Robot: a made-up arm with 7 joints. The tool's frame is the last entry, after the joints.
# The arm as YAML. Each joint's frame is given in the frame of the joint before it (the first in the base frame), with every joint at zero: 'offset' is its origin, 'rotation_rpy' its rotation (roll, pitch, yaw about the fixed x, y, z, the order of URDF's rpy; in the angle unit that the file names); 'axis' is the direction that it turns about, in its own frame. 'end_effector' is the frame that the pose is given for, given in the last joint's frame.
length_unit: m
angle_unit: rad
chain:
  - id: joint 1
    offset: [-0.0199, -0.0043, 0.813]
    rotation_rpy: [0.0, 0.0, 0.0]
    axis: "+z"
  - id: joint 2
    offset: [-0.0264, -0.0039, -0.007]
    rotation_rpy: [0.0, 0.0, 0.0]
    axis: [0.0, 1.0, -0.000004]
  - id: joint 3
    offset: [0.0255, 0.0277, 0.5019]
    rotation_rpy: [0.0, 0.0, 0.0]
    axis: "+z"
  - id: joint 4
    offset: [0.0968, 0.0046, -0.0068]
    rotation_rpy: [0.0, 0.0, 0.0]
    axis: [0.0, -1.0, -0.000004]
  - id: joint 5
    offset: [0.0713, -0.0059, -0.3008]
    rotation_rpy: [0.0, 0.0, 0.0]
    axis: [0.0, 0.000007, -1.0]
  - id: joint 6
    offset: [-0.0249, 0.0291, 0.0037]
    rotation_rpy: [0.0, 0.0, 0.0]
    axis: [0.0, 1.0, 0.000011]
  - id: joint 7
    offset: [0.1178, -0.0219, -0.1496]
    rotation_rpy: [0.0, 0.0, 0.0]
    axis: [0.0, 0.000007, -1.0]
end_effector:
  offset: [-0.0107, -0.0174, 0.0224]
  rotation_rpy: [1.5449, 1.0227, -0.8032]
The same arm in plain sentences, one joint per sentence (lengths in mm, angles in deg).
The arm has seven revolute joints in a row. What follows holds with every joint at zero, and every direction is one of the base frame's. The first joint lies 19.9 mm along -x and 4.3 mm along -y and 813 mm along +z from the base frame's origin and turns about +z. The second joint lies 26.4 mm along -x and 3.9 mm along -y and 7 mm along -z from the first joint and turns about +y. The third joint lies 25.5 mm along +x and 27.7 mm along +y and 501.9 mm along +z from the second joint and turns about +z. The fourth joint lies 96.8 mm along +x and 4.6 mm along +y and 6.8 mm along -z from the third joint and turns about -y. The fifth joint lies 71.3 mm along +x and 5.9 mm along -y and 300.8 mm along -z from the fourth joint and turns about -z. The sixth joint lies 24.9 mm along -x and 29.1 mm along +y and 3.7 mm along +z from the fifth joint and turns about +y. The seventh joint lies 117.8 mm along +x and 21.9 mm along -y and 149.6 mm along -z from the sixth joint and turns about -z. The tool frame, which is the frame that the pose is given for, lies 10.7 mm along -x and 17.4 mm along -y and 22.4 mm along +z from the seventh joint; its axes are the base frame's turned by roll 88.52, pitch 58.6 and yaw -46.02 deg (as in URDF: about the fixed x, then y, then z).
